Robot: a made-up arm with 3 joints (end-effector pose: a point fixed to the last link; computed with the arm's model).
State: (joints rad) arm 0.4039 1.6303 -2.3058
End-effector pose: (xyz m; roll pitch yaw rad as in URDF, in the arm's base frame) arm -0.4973 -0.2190 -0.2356 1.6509 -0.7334 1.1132
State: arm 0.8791 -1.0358 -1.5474
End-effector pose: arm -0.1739 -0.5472 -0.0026 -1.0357 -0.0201 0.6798
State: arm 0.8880 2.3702 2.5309
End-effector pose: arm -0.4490 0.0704 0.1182 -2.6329 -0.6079 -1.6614
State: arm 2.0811 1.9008 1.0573
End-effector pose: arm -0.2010 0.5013 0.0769 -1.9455 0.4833 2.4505
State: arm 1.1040 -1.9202 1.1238
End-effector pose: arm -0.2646 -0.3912 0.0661 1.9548 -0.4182 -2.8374
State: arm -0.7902 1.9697 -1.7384
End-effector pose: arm 0.0332 -0.6241 -0.1146 1.9748 -0.1543 2.2954
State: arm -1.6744 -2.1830 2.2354
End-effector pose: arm 0.2944 0.1847 0.1976 2.2992 0.5291 0.5267
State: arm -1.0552 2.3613 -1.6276
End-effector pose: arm 0.2052 -0.6006 0.0344 2.3621 -0.0399 2.5856
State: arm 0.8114 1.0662 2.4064
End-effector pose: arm -0.4147 -0.0077 -0.2493 -0.8819 -0.7066 -2.8731
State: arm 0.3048 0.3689 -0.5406
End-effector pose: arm -0.2207 -0.4962 -0.3511 0.1964 0.3143 0.2670
